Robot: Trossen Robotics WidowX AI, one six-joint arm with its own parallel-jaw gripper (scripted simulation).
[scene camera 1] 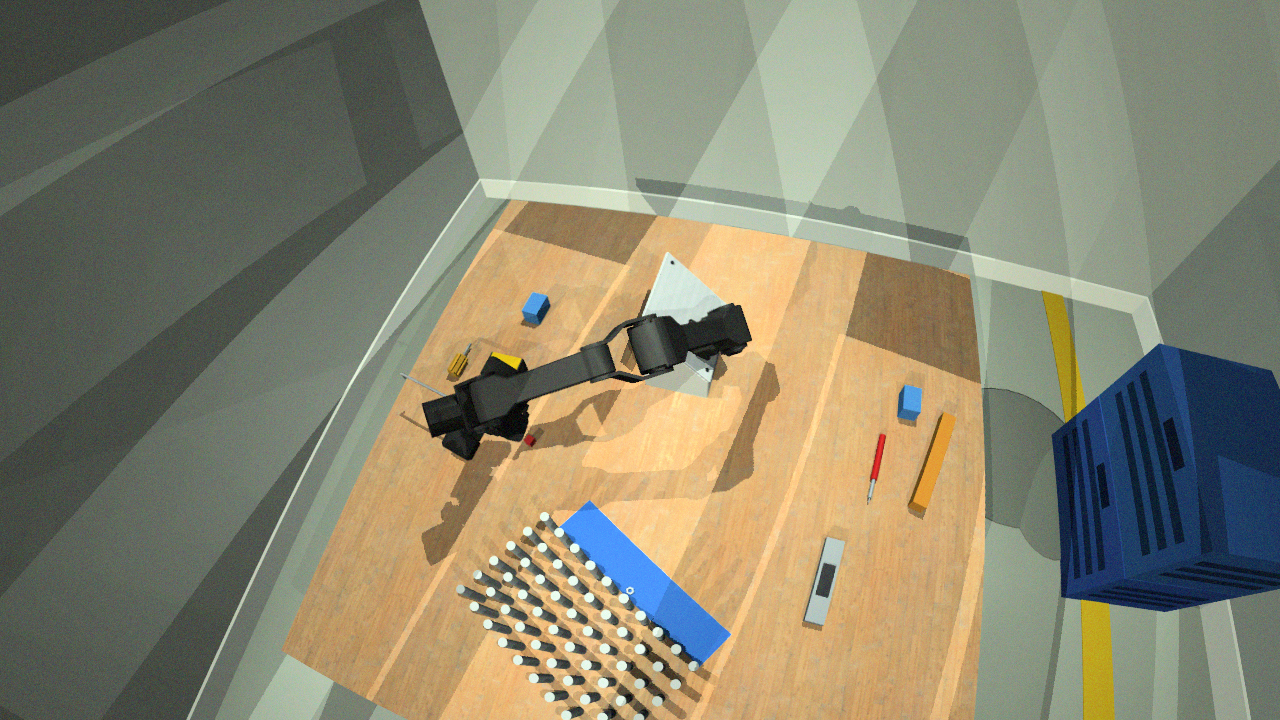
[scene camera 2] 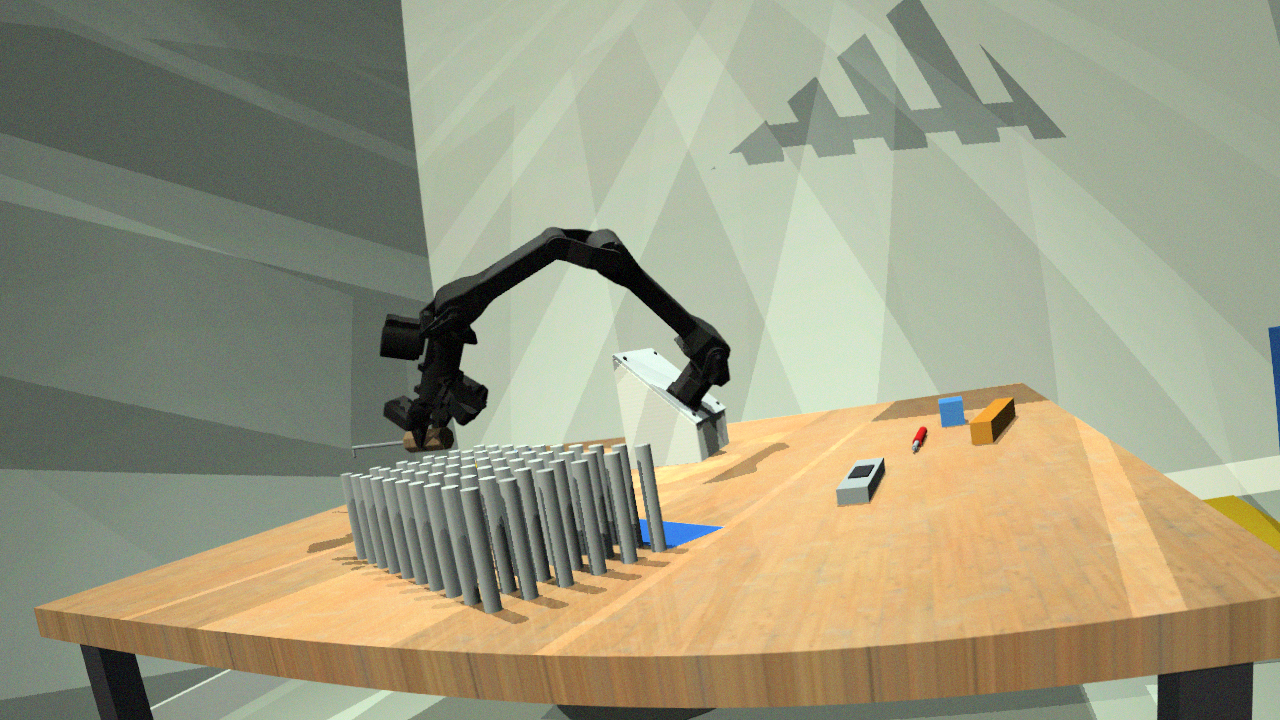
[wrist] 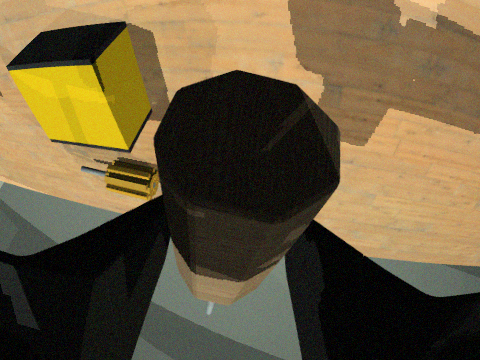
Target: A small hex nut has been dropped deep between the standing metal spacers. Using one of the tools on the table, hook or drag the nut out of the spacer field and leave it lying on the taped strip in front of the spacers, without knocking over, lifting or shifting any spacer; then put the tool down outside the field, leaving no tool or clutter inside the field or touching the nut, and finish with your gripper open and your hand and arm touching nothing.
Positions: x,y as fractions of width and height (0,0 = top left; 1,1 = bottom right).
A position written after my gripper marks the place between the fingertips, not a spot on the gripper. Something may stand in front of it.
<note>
My gripper (scene camera 2: 0.33,0.62) carries a hook tool (scene camera 2: 0.35,0.61). I also see a grey block (scene camera 1: 0.64,0.85), a brass tool (wrist: 0.28,0.50), a blue cube (scene camera 1: 0.71,0.56), an orange bar (scene camera 1: 0.72,0.68) and a blue taped strip (scene camera 1: 0.54,0.87).
The hook tool is seen too in the wrist view (wrist: 0.51,0.45). The grey block is seen too in scene camera 2 (scene camera 2: 0.67,0.67). The orange bar is seen too in scene camera 2 (scene camera 2: 0.77,0.60). The wrist view does not show the grey block: it is out of frame. The wrist view misses the orange bar: it is out of frame.
</note>
